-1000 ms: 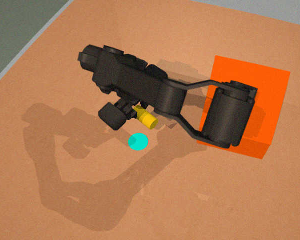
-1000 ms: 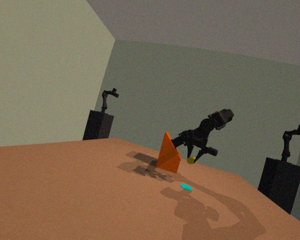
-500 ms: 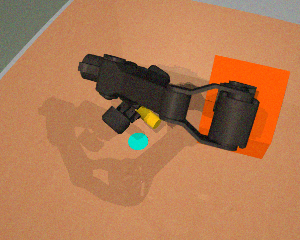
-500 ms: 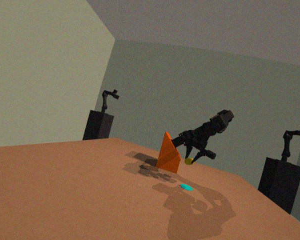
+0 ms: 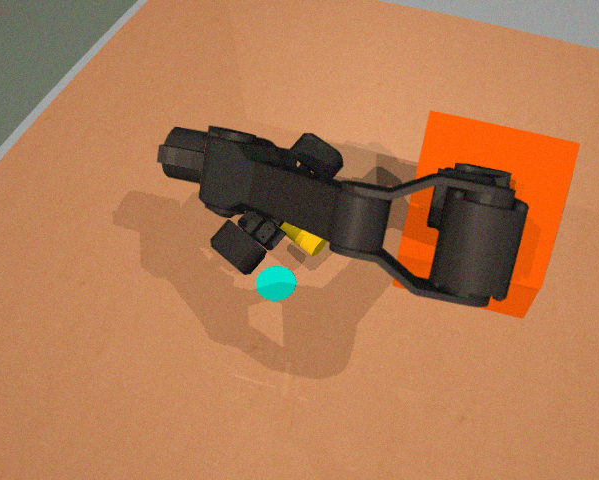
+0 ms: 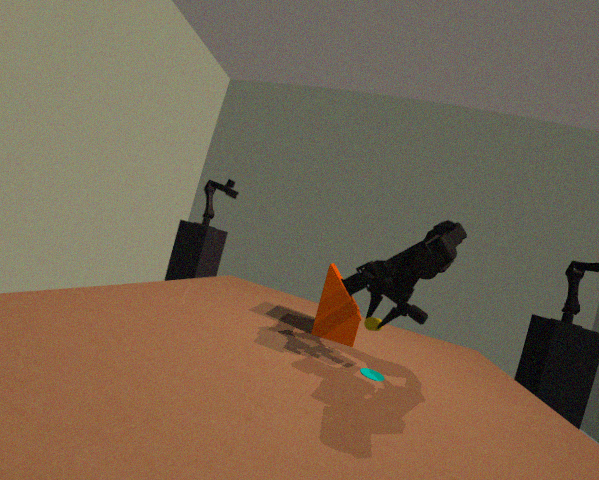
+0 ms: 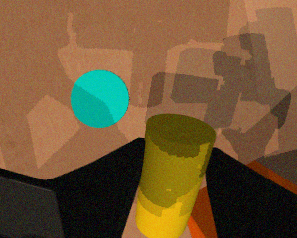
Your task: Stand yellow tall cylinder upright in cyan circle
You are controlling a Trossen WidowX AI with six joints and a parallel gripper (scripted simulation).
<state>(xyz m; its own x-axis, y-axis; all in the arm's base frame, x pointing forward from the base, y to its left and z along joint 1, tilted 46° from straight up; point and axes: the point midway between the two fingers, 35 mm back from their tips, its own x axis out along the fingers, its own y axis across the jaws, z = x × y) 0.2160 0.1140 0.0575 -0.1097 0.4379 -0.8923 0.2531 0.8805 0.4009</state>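
Now: gripper tip 2 cm short of the cyan circle, 3 cm to the right of it and 12 cm above it. Round my gripper tip: yellow tall cylinder 2 cm behind, 1 cm to the left.
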